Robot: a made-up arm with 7 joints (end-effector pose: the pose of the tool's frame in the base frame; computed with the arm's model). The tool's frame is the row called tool. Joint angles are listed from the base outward.
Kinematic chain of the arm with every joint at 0, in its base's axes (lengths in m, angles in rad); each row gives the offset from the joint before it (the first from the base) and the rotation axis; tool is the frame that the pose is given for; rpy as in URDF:
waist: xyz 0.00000 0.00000 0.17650 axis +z
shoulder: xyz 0.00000 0.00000 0.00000 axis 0 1 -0.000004
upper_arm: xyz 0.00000 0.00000 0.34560 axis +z
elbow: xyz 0.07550 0.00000 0.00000 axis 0 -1 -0.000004
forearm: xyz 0.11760 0.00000 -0.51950 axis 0 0.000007 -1
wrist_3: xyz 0.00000 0.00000 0.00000 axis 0 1 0.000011
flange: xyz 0.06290 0.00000 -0.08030 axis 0 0.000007 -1
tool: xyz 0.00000 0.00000 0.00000 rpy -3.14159 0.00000 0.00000
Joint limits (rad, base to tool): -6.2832..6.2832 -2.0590..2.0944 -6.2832..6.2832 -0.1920..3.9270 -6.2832..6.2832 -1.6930..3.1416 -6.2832..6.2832
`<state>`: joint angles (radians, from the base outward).
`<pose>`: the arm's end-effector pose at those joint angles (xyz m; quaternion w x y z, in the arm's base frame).
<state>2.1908 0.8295 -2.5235 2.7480 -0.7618 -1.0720 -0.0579</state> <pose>-0.2749 0.5747 0.7985 0.3820 -0.5820 0.4250 0.5786</pose>
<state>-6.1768 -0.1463 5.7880 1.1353 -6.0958 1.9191 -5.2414</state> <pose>0.5230 -0.2076 0.3847 0.0161 -0.7187 0.6043 0.3435</pose>
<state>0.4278 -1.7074 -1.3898 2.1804 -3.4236 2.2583 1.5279</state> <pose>-0.5982 -0.6737 0.1598 0.6481 -0.3201 -0.6275 -0.2894</pose>
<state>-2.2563 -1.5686 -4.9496 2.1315 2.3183 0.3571 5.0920</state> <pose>0.8850 0.2516 0.3286 0.1628 0.6969 0.2445 0.6543</pose>
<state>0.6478 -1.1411 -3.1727 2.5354 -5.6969 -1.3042 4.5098</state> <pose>-0.7142 -0.4679 0.3620 0.7955 0.0977 -0.3326 -0.4971</pose>
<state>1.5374 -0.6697 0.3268 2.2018 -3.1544 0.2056 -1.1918</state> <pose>-0.1710 -0.0781 1.0853 0.9518 -0.0521 -0.0979 0.2860</pose>
